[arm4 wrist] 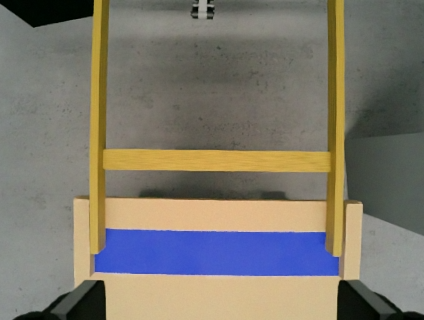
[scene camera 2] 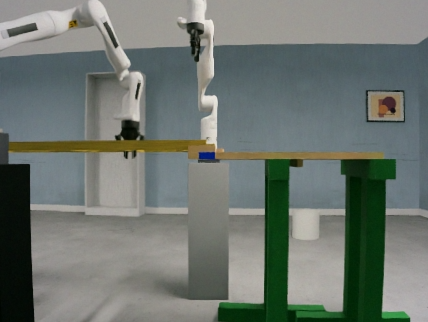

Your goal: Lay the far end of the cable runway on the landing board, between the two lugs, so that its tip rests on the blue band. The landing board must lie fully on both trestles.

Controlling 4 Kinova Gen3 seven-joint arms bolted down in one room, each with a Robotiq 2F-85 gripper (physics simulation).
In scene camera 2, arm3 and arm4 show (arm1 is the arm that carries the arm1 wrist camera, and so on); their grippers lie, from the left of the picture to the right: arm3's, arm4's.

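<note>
The yellow cable runway (arm4 wrist: 217,160) (scene camera 2: 100,146) reaches over the end of the tan landing board (arm4 wrist: 215,215) (scene camera 2: 320,155). In the arm4 wrist view its rail tips lie over the blue band (arm4 wrist: 215,252) (scene camera 2: 206,155), between the left lug (arm4 wrist: 81,240) and right lug (arm4 wrist: 353,240). A lug hides whether the rails touch the board. The board lies across two green trestles (scene camera 2: 276,225) (scene camera 2: 367,225). Arm3's gripper (scene camera 2: 130,155) is shut on the runway, partly hidden by the near rail. Arm4's gripper (arm4 wrist: 222,300) (scene camera 2: 195,57) is open, above the board's end. Grippers of arm1 and arm2 do not show.
A grey pedestal (scene camera 2: 208,230) stands below the board's banded end. A black pedestal (scene camera 2: 15,240) stands at the left, with a grey block (scene camera 2: 3,147) at the runway's visible left end. A white cylinder (scene camera 2: 305,224) stands behind the trestles.
</note>
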